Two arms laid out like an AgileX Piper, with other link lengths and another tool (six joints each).
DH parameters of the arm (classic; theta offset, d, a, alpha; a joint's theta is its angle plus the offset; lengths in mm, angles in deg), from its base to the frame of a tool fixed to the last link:
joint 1: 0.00 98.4 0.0 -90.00
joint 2: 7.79 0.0 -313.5 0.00
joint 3: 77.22 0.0 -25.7 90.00
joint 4: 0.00 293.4 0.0 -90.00
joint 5: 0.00 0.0 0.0 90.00
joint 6: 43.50 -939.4 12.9 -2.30
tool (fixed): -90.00 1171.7 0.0 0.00
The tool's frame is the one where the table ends.
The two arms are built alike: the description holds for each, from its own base.
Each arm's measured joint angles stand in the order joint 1, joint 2, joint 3, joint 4, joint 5, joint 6.
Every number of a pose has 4 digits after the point. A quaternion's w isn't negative.
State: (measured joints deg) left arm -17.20 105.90 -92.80 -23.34 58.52 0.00; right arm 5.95 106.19 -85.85 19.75 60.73 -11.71
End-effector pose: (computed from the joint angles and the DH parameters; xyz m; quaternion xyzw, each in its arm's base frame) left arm 0.4988 -0.1899 0.1644 -0.3141 0.9090 -0.2601 0.0863; right arm 0.4794 0.1605 0.1370 -0.4623 0.8595 0.0992 0.1943
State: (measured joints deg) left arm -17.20 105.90 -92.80 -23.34 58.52 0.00; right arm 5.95 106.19 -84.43 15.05 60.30 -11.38
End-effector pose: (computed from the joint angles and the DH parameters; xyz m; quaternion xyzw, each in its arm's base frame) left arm 0.4988 -0.1899 0.1644 -0.3141 0.9090 -0.2601 0.0863; right arm 0.4741 0.1454 0.1204 -0.4756 0.8602 0.0689 0.1703
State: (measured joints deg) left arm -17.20 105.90 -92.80 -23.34 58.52 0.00; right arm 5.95 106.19 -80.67 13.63 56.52 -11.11
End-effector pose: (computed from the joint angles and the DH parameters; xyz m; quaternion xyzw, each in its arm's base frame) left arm 0.4988 -0.1899 0.1644 -0.3141 0.9090 -0.2601 0.0863; right arm 0.4708 0.1385 0.0989 -0.4728 0.8639 0.0559 0.1642
